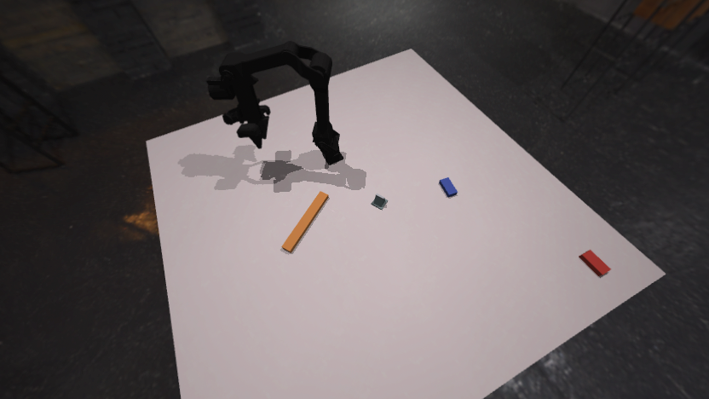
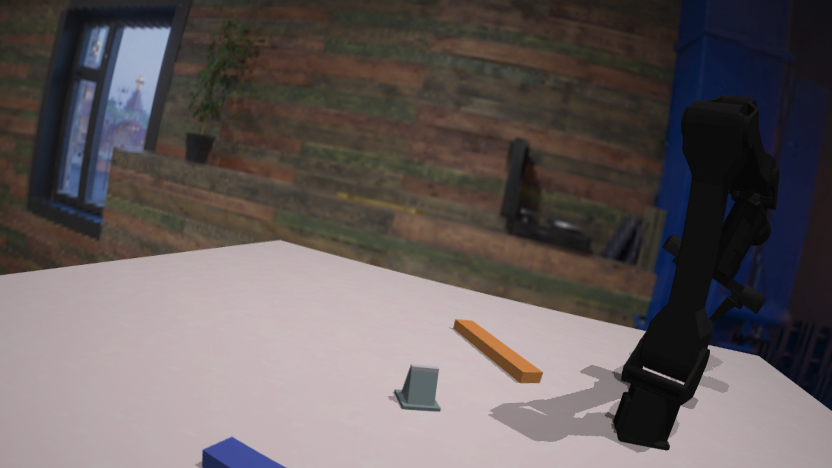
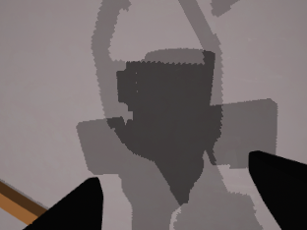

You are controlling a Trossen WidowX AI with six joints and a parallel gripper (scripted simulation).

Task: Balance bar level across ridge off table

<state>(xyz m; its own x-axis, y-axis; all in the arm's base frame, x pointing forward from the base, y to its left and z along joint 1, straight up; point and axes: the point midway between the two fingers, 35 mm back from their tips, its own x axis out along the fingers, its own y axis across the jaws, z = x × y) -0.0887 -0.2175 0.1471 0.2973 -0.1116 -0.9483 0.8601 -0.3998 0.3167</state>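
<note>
The orange bar lies 29 cm ahead of my gripper tip, 3 cm to the left of it and 11 cm below it. Also, from my gripper tip: blue block (41 cm ahead, 52 cm to the left, 11 cm below); then red block (82 cm ahead, 72 cm to the left, 11 cm below).
</note>
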